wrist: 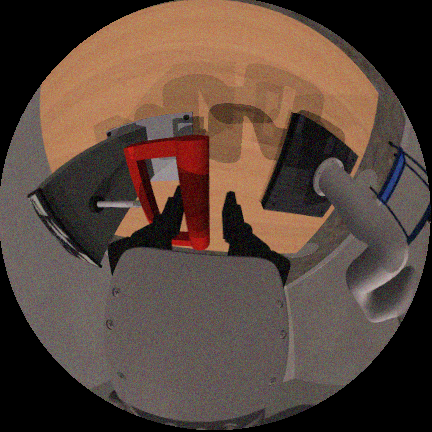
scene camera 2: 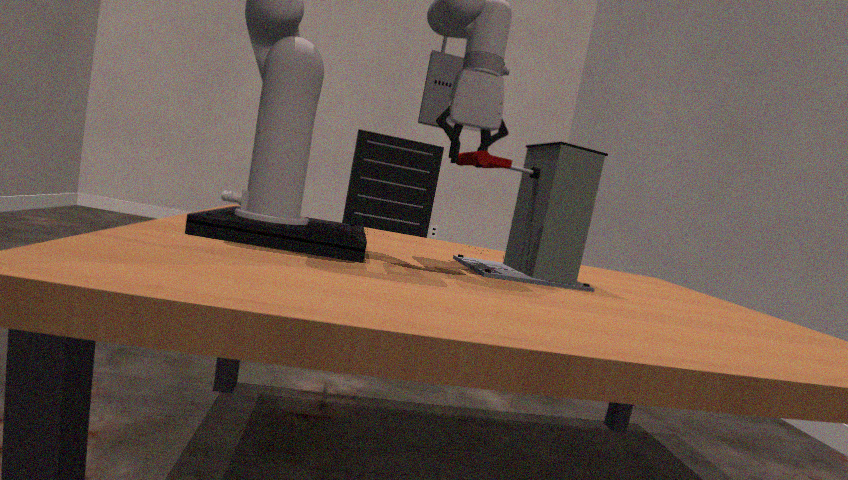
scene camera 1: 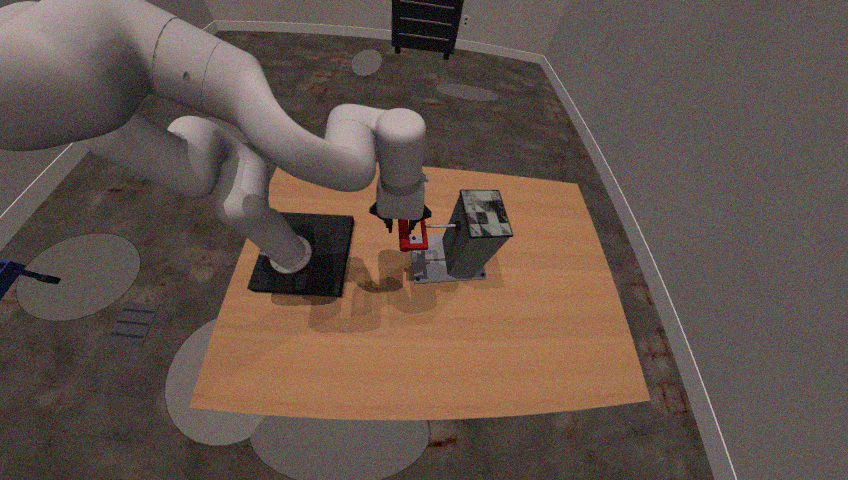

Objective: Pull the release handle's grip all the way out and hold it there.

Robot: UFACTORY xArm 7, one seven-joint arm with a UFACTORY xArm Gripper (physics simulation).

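Observation:
The release handle's red grip (scene camera 1: 404,236) (scene camera 2: 484,159) (wrist: 195,165) is a rectangular frame. It stands well out from the tall grey-green housing (scene camera 1: 467,252) (scene camera 2: 568,220) (wrist: 70,200), with a stretch of pale rod (scene camera 1: 441,226) (scene camera 2: 521,170) (wrist: 117,204) showing between them. My gripper (scene camera 1: 399,228) (scene camera 2: 468,154) (wrist: 204,198) points down and is shut on the grip, with the outer bar between its fingers. The finger on the housing side passes inside the frame, against the bar. In the wrist view, a gap shows between the bar and the other finger. Whether the rod is at its limit cannot be told.
The housing stands on a grey base plate (scene camera 1: 440,273) (scene camera 2: 505,272) on the wooden table (scene camera 1: 416,356) (scene camera 2: 357,303) (wrist: 200,35). The arm's black base (scene camera 1: 330,255) (scene camera 2: 279,236) (wrist: 285,170) is on the other side of the gripper. A dark cabinet (scene camera 1: 425,26) (scene camera 2: 392,184) stands beyond the table.

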